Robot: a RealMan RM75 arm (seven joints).
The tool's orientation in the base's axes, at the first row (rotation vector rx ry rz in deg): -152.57, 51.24, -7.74
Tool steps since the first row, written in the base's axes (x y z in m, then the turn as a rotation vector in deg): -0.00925, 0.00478, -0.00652, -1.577, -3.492, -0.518; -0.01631, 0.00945, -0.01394, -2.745, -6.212, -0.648; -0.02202, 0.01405, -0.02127, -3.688, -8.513, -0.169; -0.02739, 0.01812, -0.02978, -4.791, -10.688, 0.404; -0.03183, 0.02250, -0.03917, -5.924, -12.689, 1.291; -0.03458, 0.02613, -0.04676, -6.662, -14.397, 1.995; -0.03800, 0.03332, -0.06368, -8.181, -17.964, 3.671; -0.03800, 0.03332, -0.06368, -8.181, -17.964, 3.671
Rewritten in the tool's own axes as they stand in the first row. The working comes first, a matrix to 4 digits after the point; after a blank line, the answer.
The tool's axes in the first row as the columns of a matrix, in the base's axes (used below as rounded here):
0.7987, -0.5705, 0.1914
-0.6016, -0.7494, 0.2765
-0.0143, -0.3360, -0.9418

-0.01017, 0.00389, 0.00569, 0.849, 3.691, -0.780; -0.01851, 0.00691, 0.01262, 1.554, 6.439, -1.633; -0.02574, 0.00918, 0.01970, 2.178, 8.540, -2.901; -0.03235, 0.01205, 0.02781, 2.598, 10.607, -4.253; -0.03840, 0.01446, 0.03702, 2.884, 12.455, -5.858; -0.04267, 0.01586, 0.04464, 3.312, 13.919, -7.135; -0.04949, 0.01811, 0.06191, 4.220, 16.896, -9.990; -0.04949, 0.01811, 0.06191, 4.220, 16.896, -9.990
